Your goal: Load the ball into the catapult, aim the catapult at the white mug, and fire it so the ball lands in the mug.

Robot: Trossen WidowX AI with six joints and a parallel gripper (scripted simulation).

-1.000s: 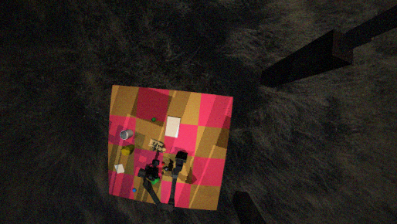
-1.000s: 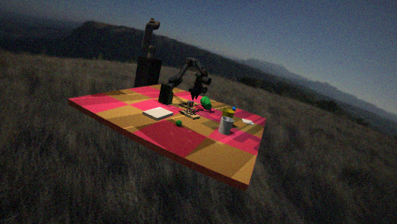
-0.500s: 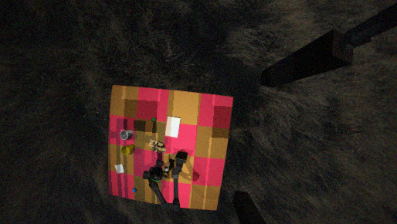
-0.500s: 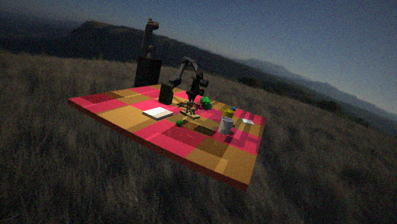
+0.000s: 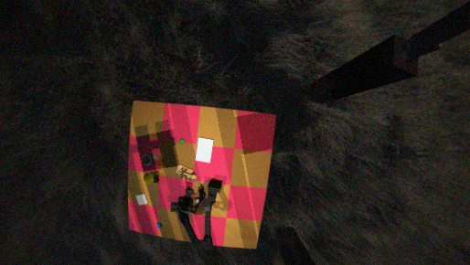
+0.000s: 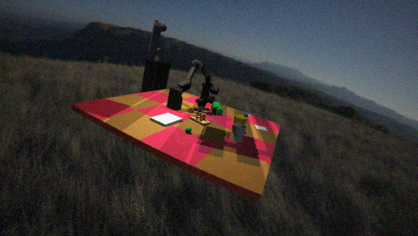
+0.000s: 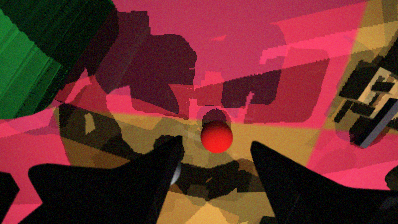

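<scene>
My gripper tip is now 1 cm above the red ball. Also, from my gripper tip: yellow object (37 cm ahead, 9 cm to the right); then wooden catapult (16 cm to the right, 7 cm ahead, 2 cm above); then white ball (5 cm to the left, 5 cm behind, 1 cm below).
</scene>
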